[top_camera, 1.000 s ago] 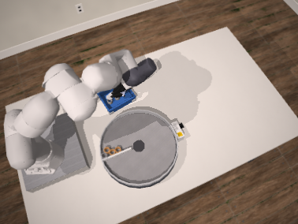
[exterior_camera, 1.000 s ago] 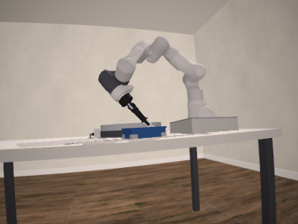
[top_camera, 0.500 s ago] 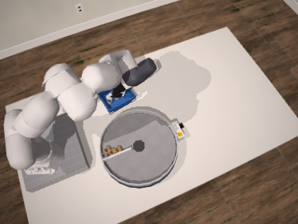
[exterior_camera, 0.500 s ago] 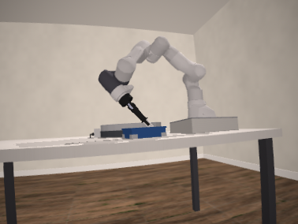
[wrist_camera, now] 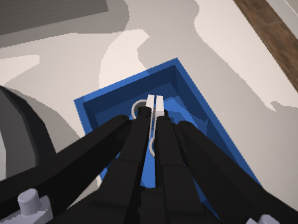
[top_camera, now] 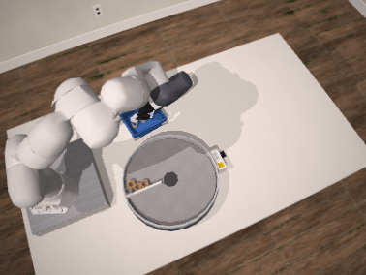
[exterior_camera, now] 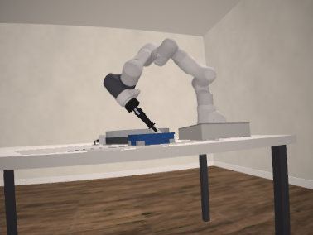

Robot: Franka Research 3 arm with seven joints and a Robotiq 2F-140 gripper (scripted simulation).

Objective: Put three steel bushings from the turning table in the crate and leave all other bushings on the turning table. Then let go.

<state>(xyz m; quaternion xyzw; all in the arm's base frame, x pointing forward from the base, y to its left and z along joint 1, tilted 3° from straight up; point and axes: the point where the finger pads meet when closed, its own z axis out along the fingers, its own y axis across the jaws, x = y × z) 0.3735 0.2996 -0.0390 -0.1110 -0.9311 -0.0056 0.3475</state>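
The crate is 3 cm below my hand and 3 cm ahead of it. The rest, counted from my hand: round grey turning table 34 cm to the right, 9 cm ahead, 1 cm below.
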